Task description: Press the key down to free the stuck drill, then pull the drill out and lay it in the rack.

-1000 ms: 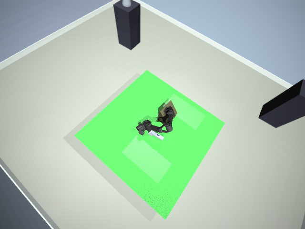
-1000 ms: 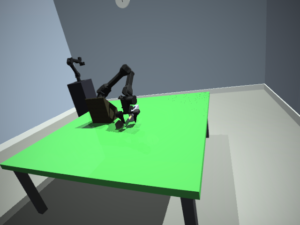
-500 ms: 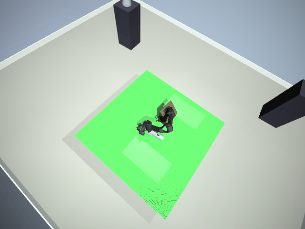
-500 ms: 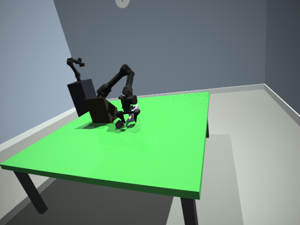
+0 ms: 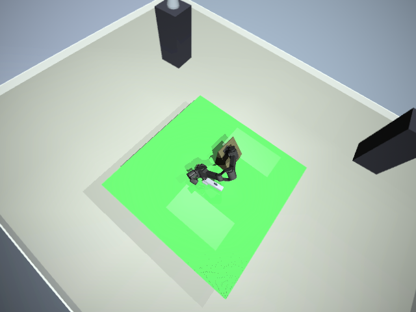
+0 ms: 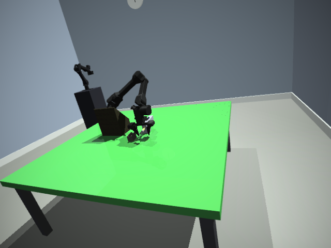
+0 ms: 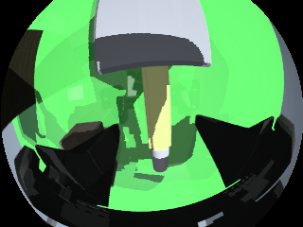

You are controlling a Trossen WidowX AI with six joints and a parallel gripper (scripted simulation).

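Right now the yellow drill is 4 cm to the left of my gripper tip, 4 cm above it and 1 cm behind it. Round my gripper tip: grey block 14 cm to the left, 4 cm above, 1 cm behind; then rack 8 cm behind, 3 cm to the right, 1 cm above.
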